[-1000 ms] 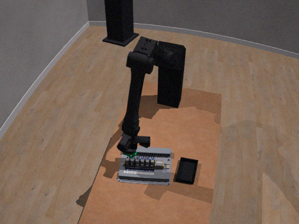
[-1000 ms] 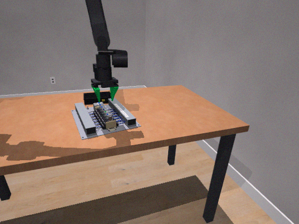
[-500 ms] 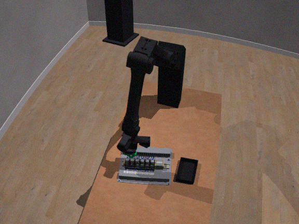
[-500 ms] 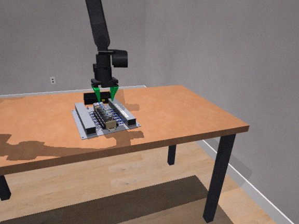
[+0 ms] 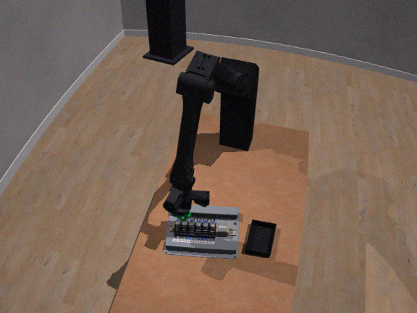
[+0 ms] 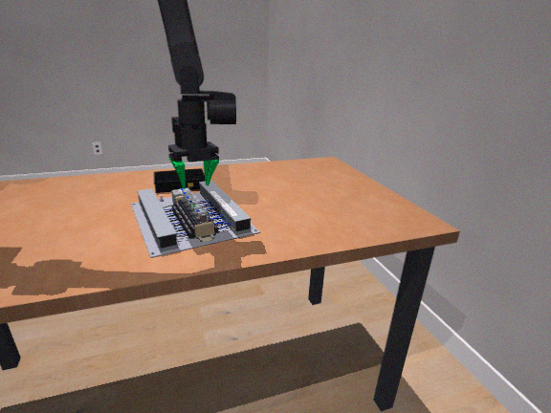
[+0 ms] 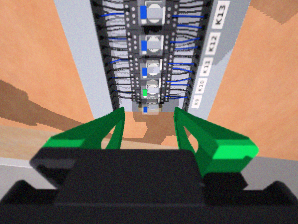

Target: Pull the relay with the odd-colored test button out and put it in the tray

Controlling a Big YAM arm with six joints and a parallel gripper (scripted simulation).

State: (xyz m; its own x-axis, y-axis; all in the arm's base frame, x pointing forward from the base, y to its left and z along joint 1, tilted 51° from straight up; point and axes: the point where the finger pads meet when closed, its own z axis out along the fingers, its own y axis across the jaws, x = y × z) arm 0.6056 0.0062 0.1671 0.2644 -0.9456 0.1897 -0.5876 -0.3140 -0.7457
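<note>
Right now the grey relay is 8 cm below my hand. Also, from my hand: black tray: 10 cm behind, 32 cm to the left, 11 cm below.
</note>
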